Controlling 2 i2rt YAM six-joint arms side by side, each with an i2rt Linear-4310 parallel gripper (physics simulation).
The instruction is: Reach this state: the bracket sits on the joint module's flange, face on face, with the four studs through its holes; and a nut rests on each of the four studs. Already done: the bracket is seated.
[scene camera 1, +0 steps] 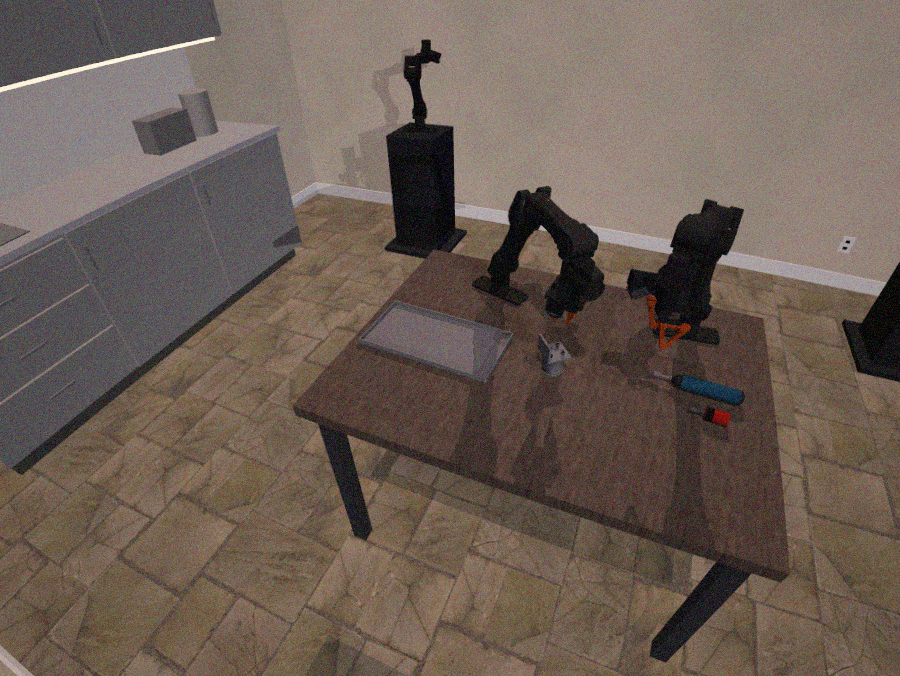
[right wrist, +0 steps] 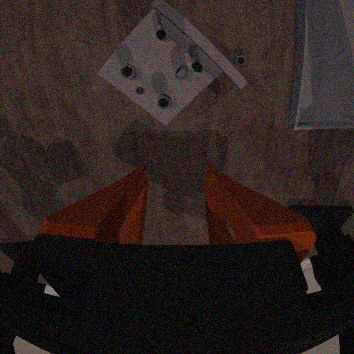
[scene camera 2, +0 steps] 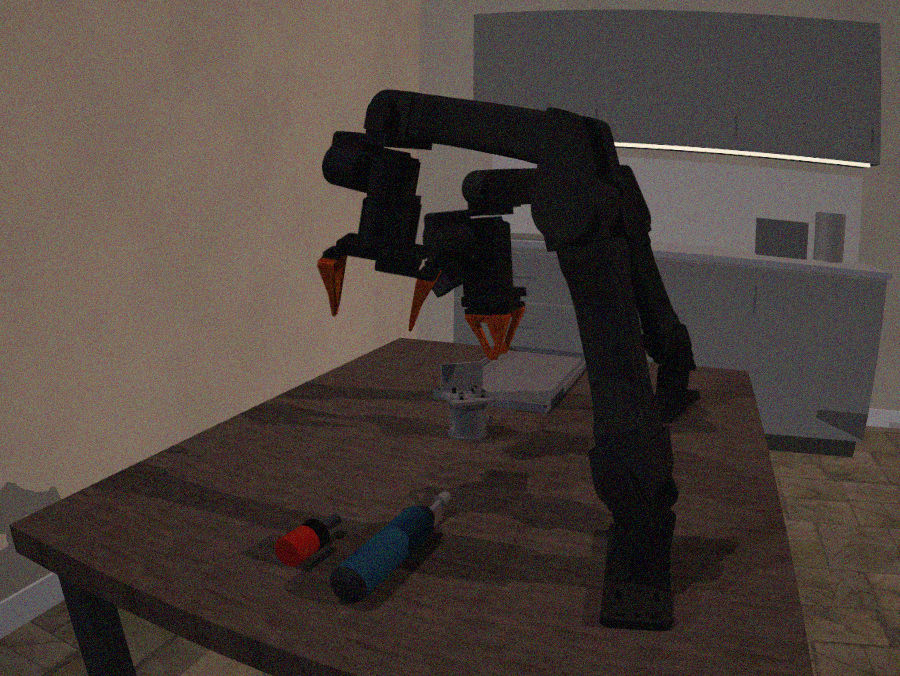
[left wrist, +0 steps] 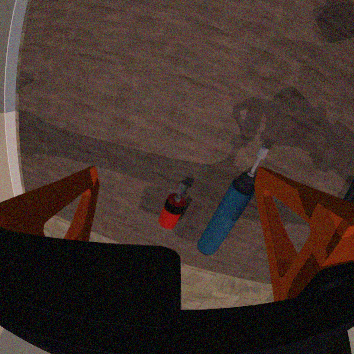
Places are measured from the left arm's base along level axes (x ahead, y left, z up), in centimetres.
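Pixels of known places: left gripper, fingertip midpoint: (scene camera 1: 657, 338) (scene camera 2: 372, 322) (left wrist: 176, 175); right gripper, fingertip midpoint: (scene camera 1: 561, 322) (right wrist: 175, 173) (scene camera 2: 497, 356); left arm's base, link origin: (scene camera 1: 685, 333) (scene camera 2: 636, 575); right arm's base, link origin: (scene camera 1: 499, 291) (right wrist: 317, 217) (scene camera 2: 669, 406).
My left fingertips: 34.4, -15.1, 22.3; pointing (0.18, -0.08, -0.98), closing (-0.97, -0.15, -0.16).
Note:
For each thing: its top centre in the pictures, then the offset to it from my left fingertips, as dx, dy, dz.
- grey joint module, top centre: (right wrist: 161, 68) (scene camera 2: 468, 389) (scene camera 1: 554, 349) -7.0, -23.5, -14.9
- small ring, top centre: (right wrist: 181, 72) -7.6, -24.8, -14.7
- nut, top centre: (right wrist: 240, 60) -9.2, -31.2, -21.8
- shallow grey tray, top centre: (scene camera 2: 523, 370) (scene camera 1: 436, 335) -10.7, -59.3, -20.7
- blue-handled screwdriver, top centre: (scene camera 2: 400, 522) (left wrist: 231, 214) (scene camera 1: 699, 380) -8.6, +15.8, -18.2
- short red-handled tool, top centre: (scene camera 2: 311, 522) (left wrist: 173, 209) (scene camera 1: 710, 409) +1.0, +18.0, -18.9
The bracket (scene camera 1: 556, 352) (scene camera 2: 462, 376) (right wrist: 145, 55) sits on top of the grey joint module (scene camera 1: 551, 368) (scene camera 2: 467, 422), its side wall upright. Four dark round stud positions show on its plate in the right wrist view. The two nearest have rims around them; I cannot tell surely which carry nuts. A small ring (right wrist: 181, 72), perhaps a nut, is beside the right stud. A nut (right wrist: 240, 59) lies on the table past the wall. My right gripper (scene camera 1: 568, 320) (scene camera 2: 494, 356) (right wrist: 175, 173) is narrowly open and empty, above and beside the bracket. My left gripper (scene camera 1: 658, 339) (scene camera 2: 373, 322) (left wrist: 176, 175) is wide open, high and empty.
A shallow grey tray (scene camera 1: 429, 338) (scene camera 2: 531, 374) (right wrist: 327, 65) lies beside the module. A blue-handled screwdriver (scene camera 1: 709, 390) (scene camera 2: 385, 550) (left wrist: 225, 219) and a short red-handled tool (scene camera 1: 720, 416) (scene camera 2: 297, 545) (left wrist: 170, 218) lie on the table, below the left gripper's level.

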